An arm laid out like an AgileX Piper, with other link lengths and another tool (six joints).
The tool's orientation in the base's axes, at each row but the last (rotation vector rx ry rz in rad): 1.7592, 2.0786, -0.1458; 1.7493, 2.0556, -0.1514; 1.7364, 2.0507, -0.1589; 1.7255, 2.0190, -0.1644; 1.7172, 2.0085, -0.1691; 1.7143, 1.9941, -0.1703; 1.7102, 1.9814, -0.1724; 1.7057, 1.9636, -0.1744; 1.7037, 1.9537, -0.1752
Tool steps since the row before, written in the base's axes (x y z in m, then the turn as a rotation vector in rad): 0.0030, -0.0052, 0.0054, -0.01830, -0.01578, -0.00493; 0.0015, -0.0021, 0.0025, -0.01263, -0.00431, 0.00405; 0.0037, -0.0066, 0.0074, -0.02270, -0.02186, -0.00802; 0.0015, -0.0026, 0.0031, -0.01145, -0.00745, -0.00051; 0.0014, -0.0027, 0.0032, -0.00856, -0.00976, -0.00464; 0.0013, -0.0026, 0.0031, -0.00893, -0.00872, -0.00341; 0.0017, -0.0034, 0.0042, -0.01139, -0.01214, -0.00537; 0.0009, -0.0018, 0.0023, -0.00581, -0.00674, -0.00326; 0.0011, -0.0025, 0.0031, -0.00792, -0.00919, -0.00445
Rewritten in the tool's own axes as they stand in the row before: -0.0072, 0.0028, -0.0024, -0.01052, -0.02164, 0.00541; -0.0031, 0.0015, -0.0011, -0.00416, -0.01220, -0.00531; -0.0094, 0.0037, -0.0032, -0.01413, -0.02778, 0.00929; -0.0038, 0.0016, -0.0013, -0.00542, -0.01255, 0.00019; -0.0039, 0.0015, -0.0013, -0.00594, -0.01115, 0.00553; -0.0038, 0.0014, -0.0013, -0.00553, -0.01102, 0.00393; -0.0051, 0.0019, -0.0017, -0.00749, -0.01449, 0.00632; -0.0027, 0.0011, -0.0009, -0.00406, -0.00762, 0.00390; -0.0037, 0.0013, -0.0012, -0.00554, -0.01039, 0.00532
